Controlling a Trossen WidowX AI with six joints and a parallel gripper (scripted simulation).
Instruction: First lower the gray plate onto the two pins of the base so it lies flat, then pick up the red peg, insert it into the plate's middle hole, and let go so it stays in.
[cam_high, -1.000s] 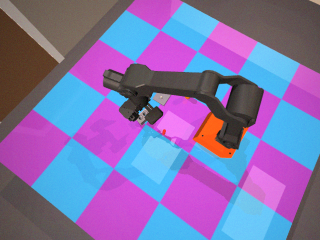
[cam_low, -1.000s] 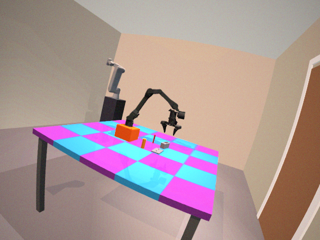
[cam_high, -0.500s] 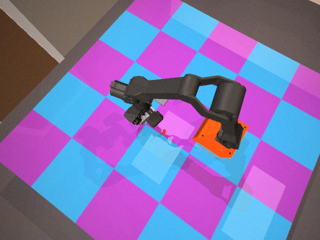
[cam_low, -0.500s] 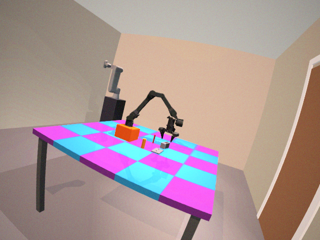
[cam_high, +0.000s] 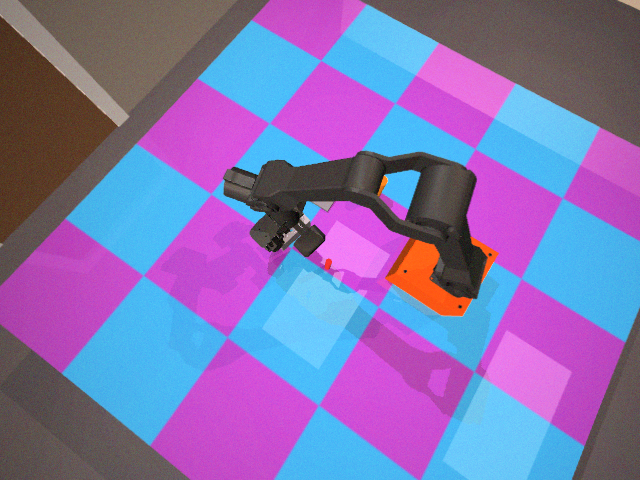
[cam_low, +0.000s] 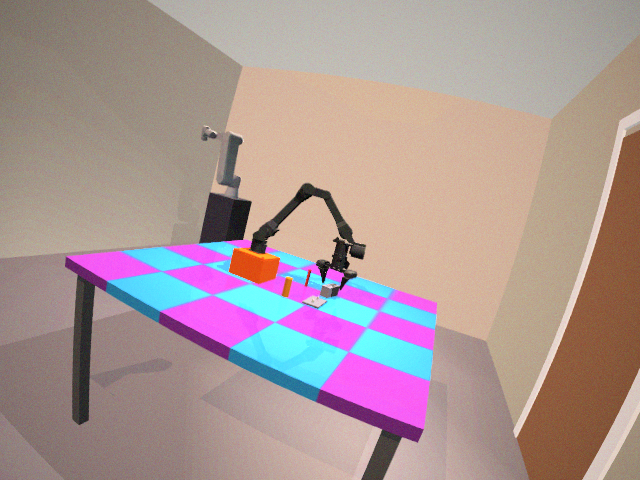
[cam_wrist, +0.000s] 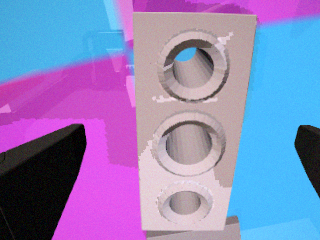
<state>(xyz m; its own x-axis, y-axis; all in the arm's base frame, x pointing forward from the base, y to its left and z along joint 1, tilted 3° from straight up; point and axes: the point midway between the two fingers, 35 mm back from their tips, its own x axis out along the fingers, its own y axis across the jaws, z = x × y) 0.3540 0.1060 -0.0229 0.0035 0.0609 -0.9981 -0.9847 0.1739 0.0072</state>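
The gray plate is 1 cm below my gripper tip. The rest, counted from my gripper tip: red peg 13 cm behind, 2 cm to the left; orange cylinder 12 cm behind, 22 cm to the right; base 16 cm to the right, 3 cm below.
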